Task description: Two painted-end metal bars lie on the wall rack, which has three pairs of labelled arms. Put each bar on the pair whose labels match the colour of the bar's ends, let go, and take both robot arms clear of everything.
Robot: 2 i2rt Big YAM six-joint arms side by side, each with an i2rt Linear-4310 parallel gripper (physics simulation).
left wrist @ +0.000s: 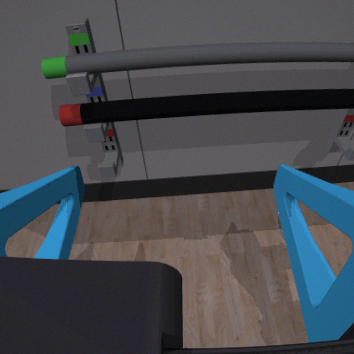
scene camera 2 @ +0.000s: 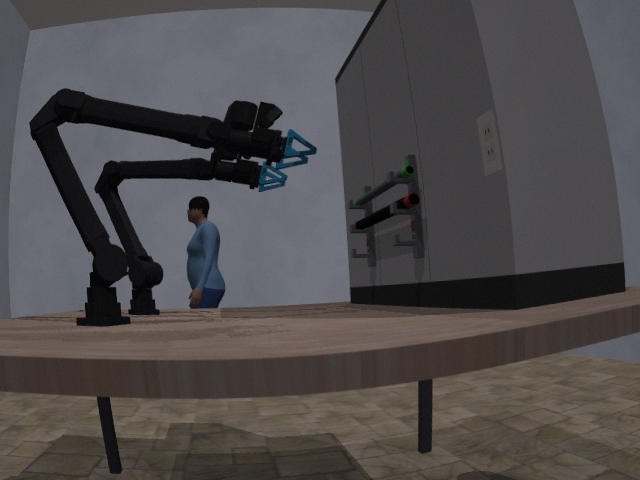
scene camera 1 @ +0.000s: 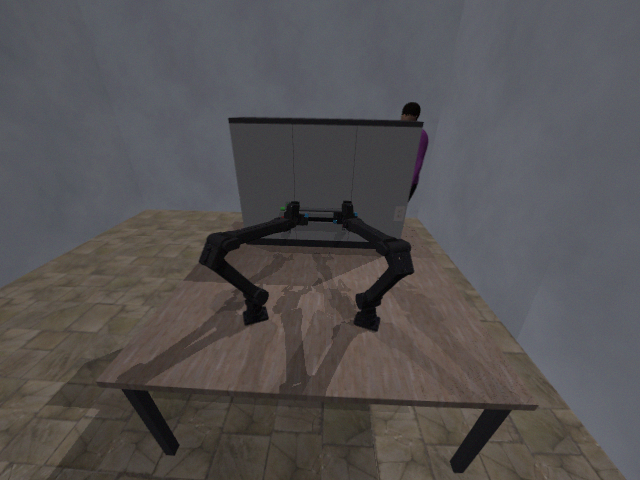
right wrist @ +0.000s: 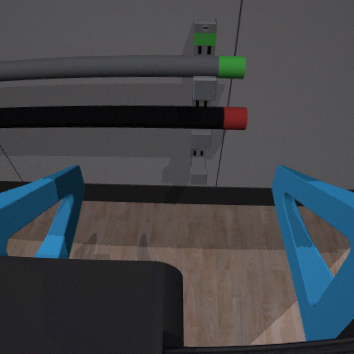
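Pixels of known places: left gripper, fingertip midpoint: point(left wrist: 178, 175) point(scene camera 2: 285, 180); right gripper, fingertip midpoint: point(scene camera 2: 312, 156) point(right wrist: 177, 175); left arm's base at its link origin: point(scene camera 2: 143, 314) point(scene camera 1: 255, 316); right arm's base at its link origin: point(scene camera 2: 104, 324) point(scene camera 1: 367, 322).
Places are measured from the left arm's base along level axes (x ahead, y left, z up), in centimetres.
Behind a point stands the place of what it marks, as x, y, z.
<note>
A grey bar with green ends point(scene camera 1: 317, 210) {52.8, -53.7, 32.3} point(scene camera 2: 385, 190) {52.2, -58.0, 31.0} point(left wrist: 210, 53) {55.1, -48.7, 32.8} point(right wrist: 125, 66) {48.7, -63.4, 32.7} lies across the top pair of arms, under green labels. A black bar with red ends point(scene camera 2: 385, 214) {49.8, -60.0, 24.2} point(left wrist: 210, 104) {54.6, -48.7, 25.8} point(right wrist: 125, 117) {48.7, -62.4, 25.7} lies on the middle pair, whose label in the left wrist view is blue. The rack's point(scene camera 2: 419, 245) point(left wrist: 77, 27) bottom pair, with red labels, holds no bar. My left gripper point(scene camera 2: 284, 180) {35.8, -34.6, 37.1} point(left wrist: 178, 175) {35.8, -34.6, 37.1} is open and empty, in front of the bars' left part. My right gripper point(scene camera 2: 311, 155) {27.1, -61.4, 37.2} point(right wrist: 177, 175) {27.1, -61.4, 37.2} is open and empty, in front of their right part. Both stand apart from the bars.
The grey wall panel point(scene camera 1: 323, 155) {55.6, -58.4, 68.9} point(scene camera 2: 449, 129) {39.9, -94.4, 37.2} stands behind the rack, with a dark base strip point(scene camera 2: 465, 291) {39.7, -94.7, 3.5} meeting the wooden table point(scene camera 1: 310, 361) {-33.8, -18.2, 0.0} point(scene camera 2: 258, 335) {-6.8, -95.2, 0.0}. An outlet point(scene camera 1: 399, 212) {33.1, -109.3, 31.1} point(scene camera 2: 489, 142) {33.2, -109.7, 30.0} is at the panel's right. A person point(scene camera 1: 421, 149) point(scene camera 2: 205, 253) stands beyond the table.
</note>
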